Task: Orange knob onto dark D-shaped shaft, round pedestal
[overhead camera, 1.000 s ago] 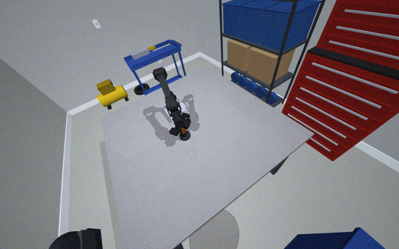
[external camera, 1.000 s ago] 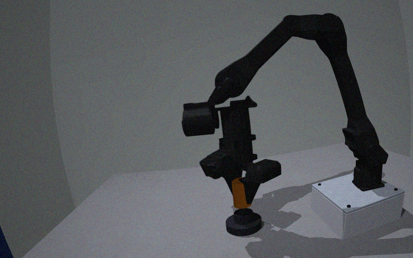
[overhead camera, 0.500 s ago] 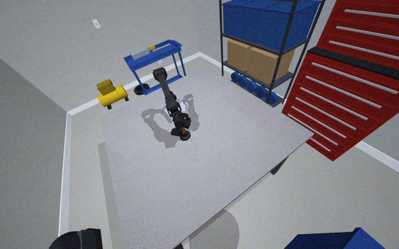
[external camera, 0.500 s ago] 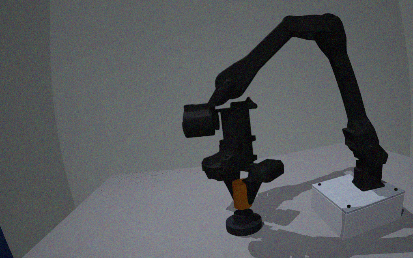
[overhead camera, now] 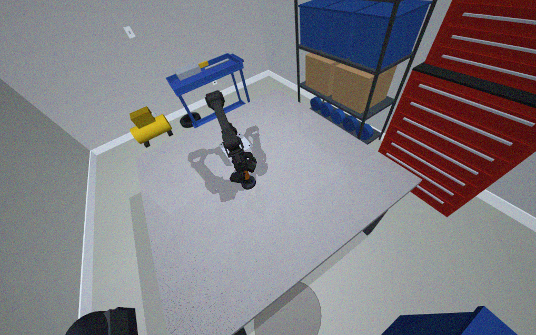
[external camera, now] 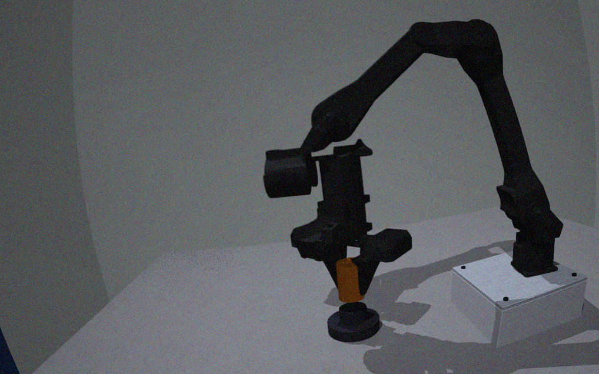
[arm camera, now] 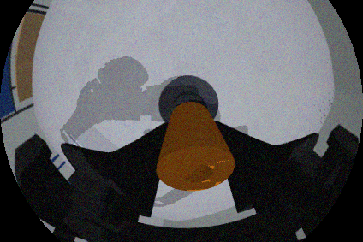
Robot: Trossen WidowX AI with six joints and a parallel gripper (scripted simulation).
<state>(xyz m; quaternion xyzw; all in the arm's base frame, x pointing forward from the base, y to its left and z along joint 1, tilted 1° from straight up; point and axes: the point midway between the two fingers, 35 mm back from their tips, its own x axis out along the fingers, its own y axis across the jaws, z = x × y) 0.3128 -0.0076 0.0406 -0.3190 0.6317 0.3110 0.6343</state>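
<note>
The orange knob lies 2 cm above my gripper tip. From my gripper tip the other things lie so: dark round pedestal (4 cm below).
</note>
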